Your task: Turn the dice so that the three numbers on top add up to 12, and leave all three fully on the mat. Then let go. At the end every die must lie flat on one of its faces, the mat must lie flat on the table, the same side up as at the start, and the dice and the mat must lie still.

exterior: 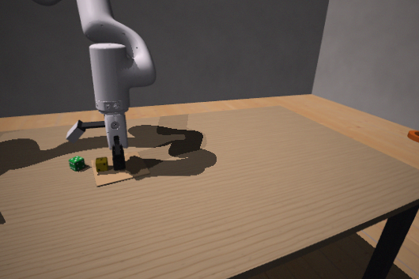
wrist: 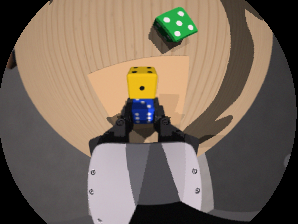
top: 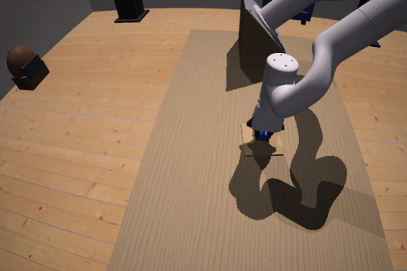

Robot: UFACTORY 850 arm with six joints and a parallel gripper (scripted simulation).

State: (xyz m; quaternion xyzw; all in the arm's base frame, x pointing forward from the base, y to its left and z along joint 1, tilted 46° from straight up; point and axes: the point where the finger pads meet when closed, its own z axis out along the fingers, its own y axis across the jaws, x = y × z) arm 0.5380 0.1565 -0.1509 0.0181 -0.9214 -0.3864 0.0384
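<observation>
The blue die is 10 mm below my hand. The rest, counted from my hand: yellow die (50 mm behind, 10 mm below); tan mat (20 mm below); green die (110 mm behind, 30 mm to the left, 10 mm below).
</observation>
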